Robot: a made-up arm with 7 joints. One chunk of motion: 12 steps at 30 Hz.
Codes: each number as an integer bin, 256 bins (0 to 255) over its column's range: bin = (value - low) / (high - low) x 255, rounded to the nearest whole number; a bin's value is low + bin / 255 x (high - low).
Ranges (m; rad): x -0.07..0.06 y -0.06..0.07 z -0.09..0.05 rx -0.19..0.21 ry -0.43..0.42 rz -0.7..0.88
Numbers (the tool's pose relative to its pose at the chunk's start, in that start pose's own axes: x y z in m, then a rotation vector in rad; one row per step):
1: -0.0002 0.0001 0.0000 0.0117 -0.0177 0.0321
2: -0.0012 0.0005 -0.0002 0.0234 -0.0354 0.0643
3: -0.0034 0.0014 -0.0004 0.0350 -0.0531 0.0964
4: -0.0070 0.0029 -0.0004 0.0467 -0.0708 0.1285
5: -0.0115 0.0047 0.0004 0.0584 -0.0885 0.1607
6: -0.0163 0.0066 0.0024 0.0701 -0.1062 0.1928
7: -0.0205 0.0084 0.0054 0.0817 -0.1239 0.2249
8: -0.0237 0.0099 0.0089 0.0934 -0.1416 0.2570
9: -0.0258 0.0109 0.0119 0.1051 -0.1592 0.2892
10: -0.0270 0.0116 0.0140 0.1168 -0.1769 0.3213
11: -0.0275 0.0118 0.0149 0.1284 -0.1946 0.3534
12: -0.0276 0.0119 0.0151 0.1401 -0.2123 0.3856
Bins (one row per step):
1: 137 118 164 129 124 118
2: 135 119 164 136 118 123
3: 131 120 163 143 113 129
4: 124 123 163 151 108 134
5: 115 127 165 158 102 139
6: 105 131 168 166 97 144
7: 97 134 174 173 92 149
8: 91 137 180 181 87 154
9: 87 139 186 188 81 160
10: 84 140 189 196 76 165
11: 83 141 191 203 71 170
12: 83 141 191 210 65 175

